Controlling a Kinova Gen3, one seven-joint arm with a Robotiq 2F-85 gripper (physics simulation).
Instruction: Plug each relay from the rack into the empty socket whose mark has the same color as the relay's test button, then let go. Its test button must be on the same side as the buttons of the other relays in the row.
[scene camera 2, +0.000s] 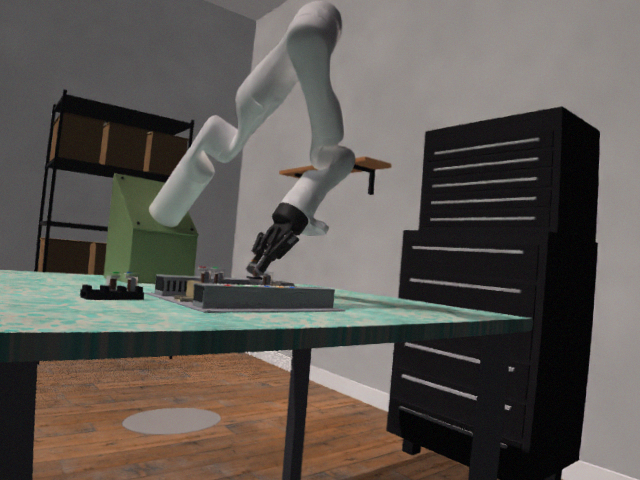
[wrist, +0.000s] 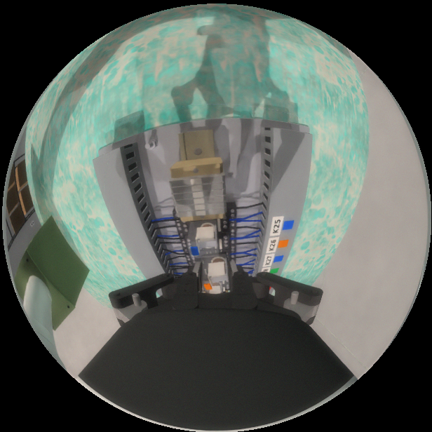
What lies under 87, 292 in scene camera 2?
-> A black rack.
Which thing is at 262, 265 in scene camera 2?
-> My gripper.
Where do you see my gripper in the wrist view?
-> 215, 269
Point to an orange-button relay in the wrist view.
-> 214, 271
